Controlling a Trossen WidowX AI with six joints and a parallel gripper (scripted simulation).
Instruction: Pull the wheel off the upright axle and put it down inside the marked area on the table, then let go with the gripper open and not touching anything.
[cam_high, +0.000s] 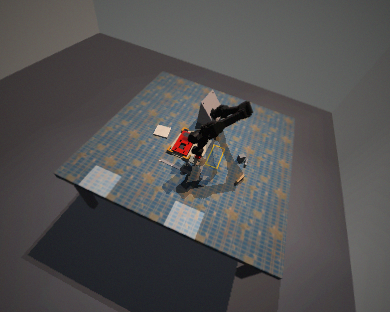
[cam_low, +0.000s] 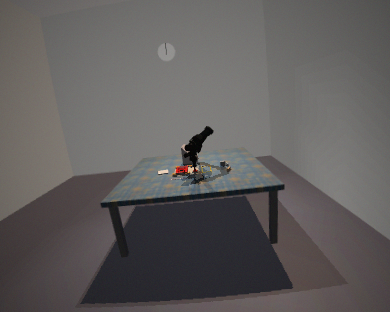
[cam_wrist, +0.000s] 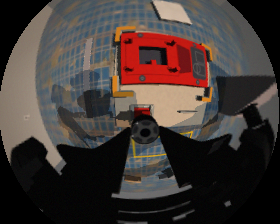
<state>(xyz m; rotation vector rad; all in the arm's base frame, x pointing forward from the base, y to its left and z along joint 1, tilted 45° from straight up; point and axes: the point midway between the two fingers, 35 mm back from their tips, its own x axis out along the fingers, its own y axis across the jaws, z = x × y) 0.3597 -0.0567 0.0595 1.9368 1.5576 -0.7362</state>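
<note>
Right now my gripper tip is 7 cm past the pale base plate, 9 cm to the left of it and 5 cm above it. Also, from my gripper tip: white card: 12 cm behind, 30 cm to the right, 6 cm below; ruler: 12 cm ahead, 11 cm to the right, 6 cm below.
</note>
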